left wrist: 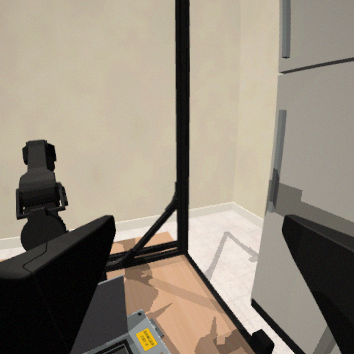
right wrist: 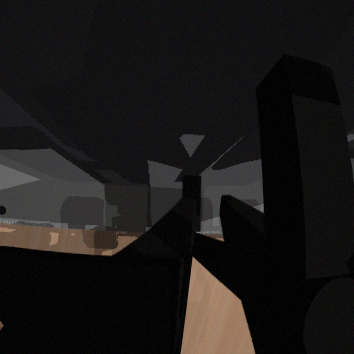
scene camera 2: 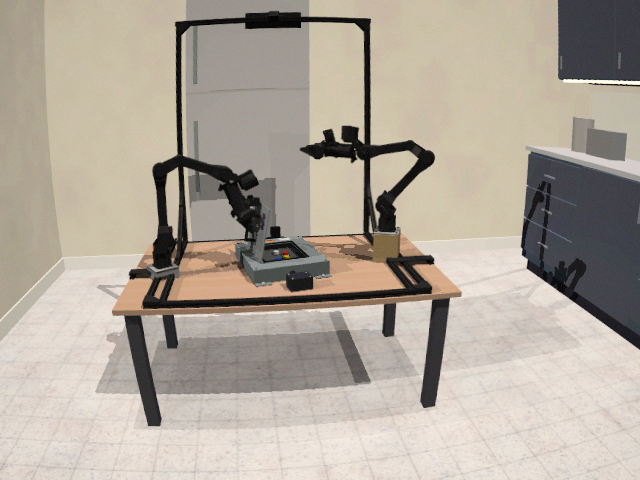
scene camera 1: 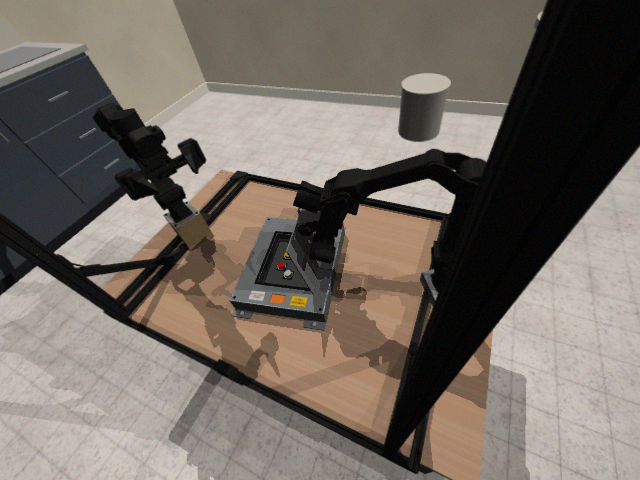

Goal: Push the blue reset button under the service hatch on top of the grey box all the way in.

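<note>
The service hatch [scene camera 1: 303, 266] [scene camera 2: 261, 235] [left wrist: 105, 305] stands steeply raised on the grey box [scene camera 1: 258, 253] [scene camera 2: 284, 271]. My right gripper [scene camera 1: 323, 251] [scene camera 2: 253, 236] [right wrist: 206, 203] is shut on the hatch's black handle [right wrist: 307, 175] at the hatch's outer side. In the recess, the blue button [scene camera 2: 277, 258] shows small in scene camera 2, beside the yellow button [scene camera 1: 287, 255] [scene camera 2: 285, 256]. In scene camera 1 the hatch and right arm hide the blue button. The red button [scene camera 1: 281, 265] and white button [scene camera 1: 287, 274] show too. My left gripper [scene camera 1: 168, 180] [scene camera 2: 305, 149] [left wrist: 199, 223] is open and empty, high up, away from the box.
The box stands on the wooden table [scene camera 1: 289, 361] [scene camera 2: 206, 289], inside a black frame [scene camera 2: 289, 301]. A small black block [scene camera 2: 299, 281] stands by the box's near side in scene camera 2. Upright frame posts [scene camera 2: 179, 103] [left wrist: 182, 125] stand at the table's edge.
</note>
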